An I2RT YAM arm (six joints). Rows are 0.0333 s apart.
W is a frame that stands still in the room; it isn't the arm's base.
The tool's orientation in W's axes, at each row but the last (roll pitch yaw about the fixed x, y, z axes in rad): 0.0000 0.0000 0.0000; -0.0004 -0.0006 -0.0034; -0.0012 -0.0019 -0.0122; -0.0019 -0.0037 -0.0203; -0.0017 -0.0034 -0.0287; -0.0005 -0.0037 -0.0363; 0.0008 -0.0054 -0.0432; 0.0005 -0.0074 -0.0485; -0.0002 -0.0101 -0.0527; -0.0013 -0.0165 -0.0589; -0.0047 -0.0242 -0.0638
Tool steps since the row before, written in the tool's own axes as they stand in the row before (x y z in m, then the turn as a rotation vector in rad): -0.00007 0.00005 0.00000 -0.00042 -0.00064 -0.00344; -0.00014 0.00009 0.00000 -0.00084 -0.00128 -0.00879; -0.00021 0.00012 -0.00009 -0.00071 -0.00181 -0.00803; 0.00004 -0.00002 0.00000 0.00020 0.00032 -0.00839; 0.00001 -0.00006 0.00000 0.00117 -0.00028 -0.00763; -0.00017 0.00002 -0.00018 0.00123 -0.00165 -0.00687; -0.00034 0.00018 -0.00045 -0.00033 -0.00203 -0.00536; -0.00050 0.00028 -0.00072 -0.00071 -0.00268 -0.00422; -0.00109 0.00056 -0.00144 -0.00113 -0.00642 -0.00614; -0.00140 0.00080 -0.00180 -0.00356 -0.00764 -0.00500; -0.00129 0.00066 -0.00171 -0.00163 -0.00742 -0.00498
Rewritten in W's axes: -0.00007 0.00005 0.00000 -0.00042 -0.00064 -0.00344; -0.00014 0.00009 0.00000 -0.00084 -0.00128 -0.00879; -0.00021 0.00012 -0.00009 -0.00072 -0.00181 -0.00803; 0.00004 -0.00002 0.00000 0.00024 0.00030 -0.00839; 0.00001 -0.00006 0.00000 0.00119 -0.00033 -0.00763; -0.00017 0.00003 -0.00018 0.00119 -0.00170 -0.00686; -0.00033 0.00019 -0.00045 -0.00039 -0.00201 -0.00536; -0.00048 0.00030 -0.00072 -0.00081 -0.00264 -0.00423; -0.00104 0.00062 -0.00145 -0.00140 -0.00636 -0.00615; -0.00132 0.00088 -0.00182 -0.00392 -0.00743 -0.00505; -0.00120 0.00073 -0.00174 -0.00198 -0.00733 -0.00498
